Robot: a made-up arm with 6 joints. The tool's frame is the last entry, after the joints.
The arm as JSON. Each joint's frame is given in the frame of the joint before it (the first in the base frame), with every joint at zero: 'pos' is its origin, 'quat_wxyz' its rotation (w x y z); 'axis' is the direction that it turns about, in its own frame. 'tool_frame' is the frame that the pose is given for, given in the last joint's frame.
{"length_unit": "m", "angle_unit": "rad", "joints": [
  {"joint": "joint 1", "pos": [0.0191, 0.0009, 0.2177], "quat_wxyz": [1.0, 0.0, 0.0, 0.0], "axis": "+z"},
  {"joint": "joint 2", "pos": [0.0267, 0.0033, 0.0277], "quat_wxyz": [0.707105, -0.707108, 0.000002, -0.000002], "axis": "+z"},
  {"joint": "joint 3", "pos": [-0.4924, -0.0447, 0.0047], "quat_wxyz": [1.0, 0.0, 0.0, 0.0], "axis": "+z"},
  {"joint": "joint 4", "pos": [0.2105, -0.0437, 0.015], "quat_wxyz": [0.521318, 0.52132, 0.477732, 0.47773], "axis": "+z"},
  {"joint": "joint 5", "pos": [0.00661, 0.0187, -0.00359], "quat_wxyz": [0.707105, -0.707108, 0.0, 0.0], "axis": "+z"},
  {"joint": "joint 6", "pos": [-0.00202, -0.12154, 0.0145], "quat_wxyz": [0.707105, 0.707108, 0.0, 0.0], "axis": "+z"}
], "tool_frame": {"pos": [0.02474, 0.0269, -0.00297], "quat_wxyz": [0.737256, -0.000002, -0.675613, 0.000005]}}
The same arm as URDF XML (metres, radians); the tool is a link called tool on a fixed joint. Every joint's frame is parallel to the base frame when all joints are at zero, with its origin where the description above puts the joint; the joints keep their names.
<robot name="arm">
<joint name="joint 1" type="continuous"><parent link="base"/><child link="link1"/><origin xyz="0.0191 0.0009 0.2177" rpy="0 0 0"/><axis xyz="0 0 1"/></joint>
<joint name="joint 2" type="continuous"><parent link="link1"/><child link="link2"/><origin xyz="0.0267 0.0033 0.0277" rpy="0 0 0"/><axis xyz="0 1 0"/></joint>
<joint name="joint 3" type="continuous"><parent link="link2"/><child link="link3"/><origin xyz="-0.4924 0.0047 0.0447" rpy="0 0 0"/><axis xyz="0 1 0"/></joint>
<joint name="joint 4" type="continuous"><parent link="link3"/><child link="link4"/><origin xyz="0.2105 0.015 0.0437" rpy="0 0 0"/><axis xyz="0.9962 0 0.0871"/></joint>
<joint name="joint 5" type="continuous"><parent link="link4"/><child link="link5"/><origin xyz="-0.003 0.0187 -0.0069" rpy="0 0 0"/><axis xyz="0 1 0"/></joint>
<joint name="joint 6" type="continuous"><parent link="link5"/><child link="link6"/><origin xyz="0.1209 0.0145 0.0126" rpy="0 0 0"/><axis xyz="0.9962 0 0.0871"/></joint>
<joint name="tool_fixed" type="fixed"><parent link="link6"/><child link="tool"/><origin xyz="-0.0008 0.0269 -0.0249" rpy="0 0 0"/></joint>
<link name="base"/>
<link name="link1"/>
<link name="link2"/>
<link name="link3"/>
<link name="link4"/>
<link name="link5"/>
<link name="link6"/>
<link name="tool"/>
</robot>

